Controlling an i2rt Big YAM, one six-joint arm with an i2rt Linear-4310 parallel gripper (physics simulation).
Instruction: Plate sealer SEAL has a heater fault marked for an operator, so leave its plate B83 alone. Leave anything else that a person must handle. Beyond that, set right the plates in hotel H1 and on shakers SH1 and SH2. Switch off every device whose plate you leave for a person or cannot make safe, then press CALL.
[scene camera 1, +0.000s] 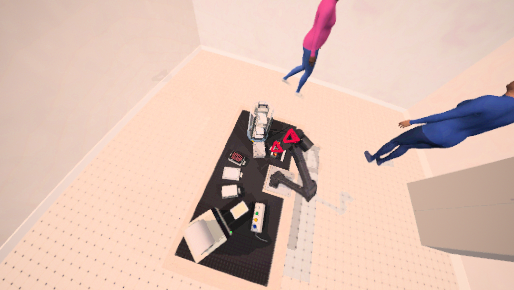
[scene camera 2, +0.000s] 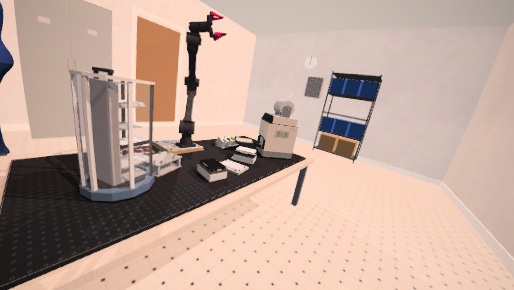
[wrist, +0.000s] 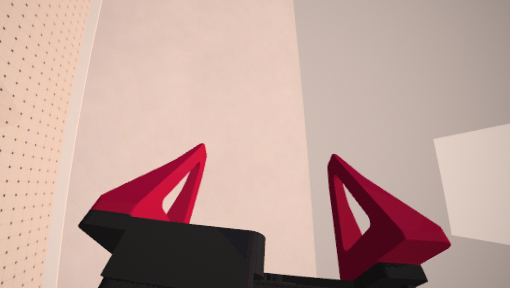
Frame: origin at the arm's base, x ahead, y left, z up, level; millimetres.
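Seen in the pictures: gripper, fingertip midpoint: (scene camera 1: 277, 146) (scene camera 2: 224, 25) (wrist: 266, 154); arm's base, origin of the base link: (scene camera 1: 274, 181) (scene camera 2: 186, 145).
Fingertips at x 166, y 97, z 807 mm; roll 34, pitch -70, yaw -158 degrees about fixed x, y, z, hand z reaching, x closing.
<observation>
Offsets run from my fingertips to a thing's top centre.
My gripper (scene camera 1: 283, 142) (scene camera 2: 224, 26) (wrist: 266, 154) is open and empty, high above the table. Hotel H1 (scene camera 1: 261, 120) (scene camera 2: 104, 135) stands at one end, with pale shelves or plates inside that I cannot tell apart. A block with a dark-topped plate {dy -188, dx +277, dz -754 mm} (scene camera 1: 237, 158) (scene camera 2: 212, 165) and a block with a white top (scene camera 1: 231, 191) (scene camera 2: 245, 154) look like the shakers; their labels are unreadable. The plate sealer {dy +477, dx +219, dz -367 mm} (scene camera 1: 219, 241) (scene camera 2: 279, 141) has a cream plate {dy +264, dx +66, dz -718 mm} (scene camera 1: 239, 210) on its extended tray. A button box {dy +262, dx -112, dz -739 mm} (scene camera 1: 258, 217) (scene camera 2: 225, 142) has coloured buttons; CALL is unreadable.
A flat white piece {dy -25, dx +265, dz -800 mm} (scene camera 1: 231, 173) (scene camera 2: 234, 166) lies between the two blocks. A pale stand (scene camera 1: 259, 149) (scene camera 2: 165, 164) is beside the hotel. A panel with red parts is partly behind the gripper. Two people (scene camera 1: 320, 30) (scene camera 1: 460, 124) stand off the table.
</observation>
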